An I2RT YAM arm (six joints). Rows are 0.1 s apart.
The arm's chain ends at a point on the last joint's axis. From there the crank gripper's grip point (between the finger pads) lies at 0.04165 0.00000 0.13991 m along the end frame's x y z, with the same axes.
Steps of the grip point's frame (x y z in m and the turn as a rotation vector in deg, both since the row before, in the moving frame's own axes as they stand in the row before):
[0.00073 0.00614 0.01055 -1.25 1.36 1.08]
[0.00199 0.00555 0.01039 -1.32 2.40 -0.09]
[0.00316 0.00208 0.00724 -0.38 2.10 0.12]
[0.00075 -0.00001 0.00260 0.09 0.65 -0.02]
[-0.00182 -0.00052 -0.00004 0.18 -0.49 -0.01]
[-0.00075 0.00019 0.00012 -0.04 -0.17 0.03]
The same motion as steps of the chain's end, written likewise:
[-0.00254 0.00228 0.01162 -1.25 1.36 1.08]
[-0.00383 0.00242 0.01229 -1.32 2.40 -0.09]
[-0.00194 0.00106 0.00886 -0.38 2.10 0.12]
[-0.00083 0.00022 0.00308 0.09 0.65 -0.02]
[-0.00062 -0.00007 -0.00039 0.18 -0.49 -0.01]
[-0.00033 0.00007 0.00000 -0.04 -0.17 0.03]

